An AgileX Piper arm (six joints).
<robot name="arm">
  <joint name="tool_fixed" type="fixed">
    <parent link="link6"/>
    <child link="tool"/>
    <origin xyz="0 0 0" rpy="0 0 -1.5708"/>
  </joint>
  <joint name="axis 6" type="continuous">
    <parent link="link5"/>
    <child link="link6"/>
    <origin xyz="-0.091 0 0" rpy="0 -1.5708 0"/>
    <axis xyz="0 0 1"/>
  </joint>
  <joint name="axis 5" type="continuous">
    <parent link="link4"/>
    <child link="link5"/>
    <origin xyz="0 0 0" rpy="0 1.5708 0"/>
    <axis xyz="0 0 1"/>
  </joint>
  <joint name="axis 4" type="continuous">
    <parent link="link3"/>
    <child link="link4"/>
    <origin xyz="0.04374 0.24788 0" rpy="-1.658 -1.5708 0"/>
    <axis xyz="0 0 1"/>
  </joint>
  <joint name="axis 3" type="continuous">
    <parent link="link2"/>
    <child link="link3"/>
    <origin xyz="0.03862 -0.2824 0"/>
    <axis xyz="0 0 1"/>
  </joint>
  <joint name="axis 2" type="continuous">
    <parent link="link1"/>
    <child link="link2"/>
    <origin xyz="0 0 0" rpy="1.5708 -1.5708 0"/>
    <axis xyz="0 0 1"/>
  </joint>
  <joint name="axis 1" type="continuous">
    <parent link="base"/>
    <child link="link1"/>
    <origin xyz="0 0 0.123" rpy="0 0 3.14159"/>
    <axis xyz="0 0 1"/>
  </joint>
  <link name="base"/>
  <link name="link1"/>
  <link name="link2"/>
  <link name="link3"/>
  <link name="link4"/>
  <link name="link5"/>
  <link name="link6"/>
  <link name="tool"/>
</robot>
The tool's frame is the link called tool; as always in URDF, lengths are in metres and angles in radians. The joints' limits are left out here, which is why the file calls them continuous.
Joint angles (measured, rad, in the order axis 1, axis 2, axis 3, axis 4, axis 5, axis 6), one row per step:
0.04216, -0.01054, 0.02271, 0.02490, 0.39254, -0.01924
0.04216, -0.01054, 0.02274, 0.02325, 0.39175, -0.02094
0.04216, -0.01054, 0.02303, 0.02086, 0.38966, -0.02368
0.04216, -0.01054, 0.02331, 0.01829, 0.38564, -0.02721
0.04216, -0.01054, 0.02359, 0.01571, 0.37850, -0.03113
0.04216, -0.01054, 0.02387, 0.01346, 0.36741, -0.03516
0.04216, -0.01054, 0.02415, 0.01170, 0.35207, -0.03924
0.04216, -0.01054, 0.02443, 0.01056, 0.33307, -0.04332
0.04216, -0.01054, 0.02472, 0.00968, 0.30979, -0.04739
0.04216, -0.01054, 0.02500, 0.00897, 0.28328, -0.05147
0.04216, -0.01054, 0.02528, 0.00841, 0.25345, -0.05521
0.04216, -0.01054, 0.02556, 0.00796, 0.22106, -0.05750
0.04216, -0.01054, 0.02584, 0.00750, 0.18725, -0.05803
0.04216, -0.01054, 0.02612, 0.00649, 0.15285, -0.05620
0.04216, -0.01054, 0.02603, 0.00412, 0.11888, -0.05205
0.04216, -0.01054, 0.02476, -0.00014, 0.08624, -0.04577
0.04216, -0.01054, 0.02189, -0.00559, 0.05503, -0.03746
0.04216, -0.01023, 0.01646, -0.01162, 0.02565, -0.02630
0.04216, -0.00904, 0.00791, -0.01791, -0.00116, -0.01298
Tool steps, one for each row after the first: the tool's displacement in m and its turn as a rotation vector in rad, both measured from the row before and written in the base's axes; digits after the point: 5 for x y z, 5 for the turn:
0.00003, -0.00006, 0.00006, -0.00322, -0.00091, 0.00039
0.00007, -0.00008, 0.00008, -0.00490, -0.00203, 0.00063
0.00012, -0.00009, 0.00025, -0.00575, -0.00401, 0.00082
0.00020, -0.00009, 0.00052, -0.00600, -0.00714, 0.00087
0.00030, -0.00008, 0.00087, -0.00562, -0.01108, 0.00086
0.00040, -0.00006, 0.00124, -0.00501, -0.01530, 0.00083
0.00047, -0.00003, 0.00157, -0.00426, -0.01893, 0.00079
0.00053, -0.00002, 0.00196, -0.00383, -0.02318, 0.00070
0.00054, -0.00002, 0.00226, -0.00356, -0.02641, 0.00061
0.00054, -0.00001, 0.00257, -0.00296, -0.02971, 0.00043
0.00049, -0.00001, 0.00281, -0.00133, -0.03220, 0.00008
0.00041, -0.00001, 0.00295, 0.00045, -0.03354, -0.00022
0.00032, -0.00002, 0.00302, 0.00227, -0.03405, -0.00049
0.00020, -0.00004, 0.00312, 0.00322, -0.03395, -0.00062
0.00004, -0.00004, 0.00340, 0.00346, -0.03379, -0.00056
-0.00013, -0.00003, 0.00381, 0.00430, -0.03393, -0.00028
-0.00032, -0.00001, 0.00450, 0.00657, -0.03426, 0.00020
-0.00050, 0.00001, 0.00526, 0.00842, -0.03384, 0.00083

